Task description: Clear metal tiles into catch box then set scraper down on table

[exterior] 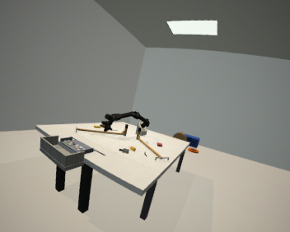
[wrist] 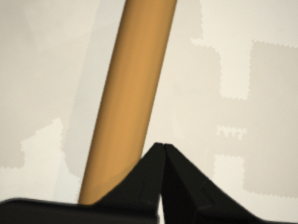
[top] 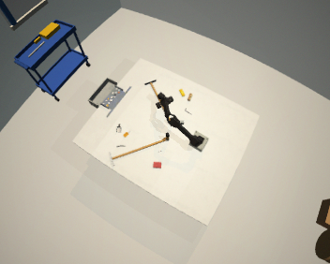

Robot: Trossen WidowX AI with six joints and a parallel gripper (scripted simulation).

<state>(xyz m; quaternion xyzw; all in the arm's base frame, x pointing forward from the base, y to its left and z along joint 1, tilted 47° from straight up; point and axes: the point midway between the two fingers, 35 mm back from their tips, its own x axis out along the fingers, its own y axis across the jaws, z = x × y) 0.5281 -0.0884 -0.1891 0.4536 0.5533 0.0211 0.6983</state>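
My gripper tip is now 60 mm below the long scraper, 30 mm short of it and 10 mm to the right of it. Also, from my gripper tip: red block: 600 mm to the left, 310 mm behind; yellow piece: 230 mm to the right, 110 mm behind, 10 mm above; long wooden-handled tool: 550 mm to the left, 80 mm behind, 60 mm above.
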